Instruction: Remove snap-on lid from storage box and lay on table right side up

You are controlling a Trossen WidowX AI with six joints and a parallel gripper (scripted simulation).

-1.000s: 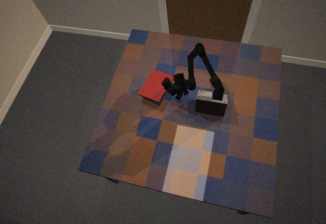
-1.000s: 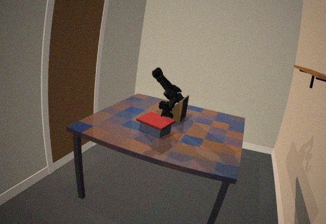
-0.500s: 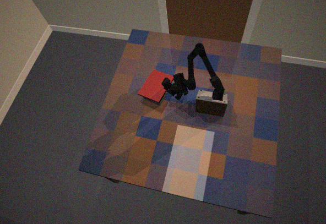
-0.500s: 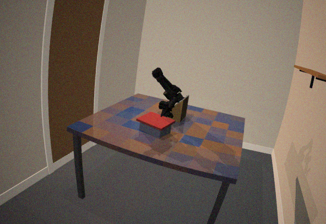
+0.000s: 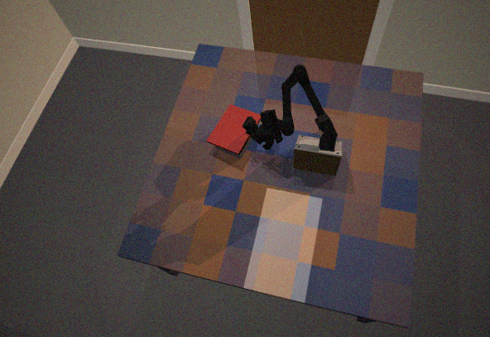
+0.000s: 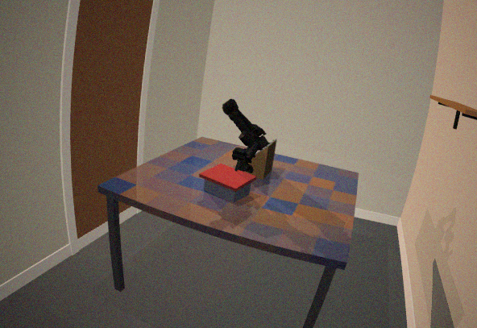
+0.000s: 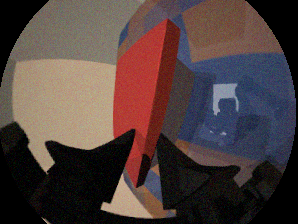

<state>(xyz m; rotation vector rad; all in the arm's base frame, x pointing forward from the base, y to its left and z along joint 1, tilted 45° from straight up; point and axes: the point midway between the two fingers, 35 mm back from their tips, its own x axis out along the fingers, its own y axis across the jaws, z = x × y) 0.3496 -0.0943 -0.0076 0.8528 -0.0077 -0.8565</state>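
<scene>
My gripper tip is 70 mm short of the lid and 20 mm to the left of it. From my gripper tip the other things lie so: grey-blue storage box (70 mm ahead, 20 mm to the right, 50 mm below).
</scene>
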